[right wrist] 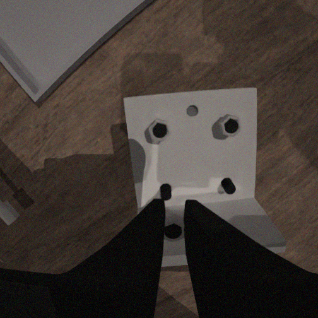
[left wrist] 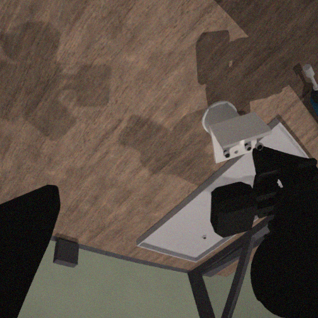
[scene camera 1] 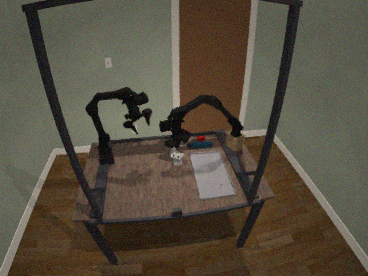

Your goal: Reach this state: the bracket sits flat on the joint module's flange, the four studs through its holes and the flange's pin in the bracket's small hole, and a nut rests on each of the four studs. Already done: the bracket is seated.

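Frame: origin at the left arm's base, x ahead, y left, z up, level; millimetres.
Where they show: left gripper, fingertip midpoint: (scene camera 1: 143, 130); right gripper, fingertip midpoint: (scene camera 1: 177, 148); left arm's base, origin of the base link: (scene camera 1: 105, 153); right arm's base, origin of the base link: (scene camera 1: 235, 134).
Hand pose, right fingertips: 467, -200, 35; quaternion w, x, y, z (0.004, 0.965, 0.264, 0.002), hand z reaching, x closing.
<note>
Things, the pixels of their top centre, and the offset from my right fingertips, as dx, dy, dz. "*": a spot on its surface instead.
- shallow white tray, middle of its top: (scene camera 1: 211, 171) +143, -210, -92
- blue item, surface spot: (scene camera 1: 200, 145) * +209, +55, -80
- red item, middle of its top: (scene camera 1: 198, 137) +242, +150, -74
- tan box, middle of its top: (scene camera 1: 235, 134) +448, -45, +13
The white angled bracket (scene camera 1: 176, 156) (left wrist: 241, 129) (right wrist: 200, 155) sits on the pale round joint module (left wrist: 218, 114). In the right wrist view, one nut (right wrist: 159, 130) sits on the upper left stud and another nut (right wrist: 230, 125) on the upper right one. The lower left stud (right wrist: 165, 192) and lower right stud (right wrist: 228, 186) show bare. The small hole (right wrist: 192, 110) shows grey inside. My right gripper (right wrist: 173, 209) is shut on a third nut (right wrist: 173, 231), seen between the fingers, near the lower left stud. My left gripper (scene camera 1: 142, 128) is open and empty, high left of the bracket.
A shallow white tray (scene camera 1: 212, 175) (left wrist: 175, 235) (right wrist: 65, 40) lies beside the bracket. A blue item (scene camera 1: 200, 145) and a red item (scene camera 1: 200, 138) lie at the table's back. A tan box (scene camera 1: 235, 143) stands by the right arm's base. Dark frame posts (scene camera 1: 54, 100) (scene camera 1: 281, 90) rise at both sides.
</note>
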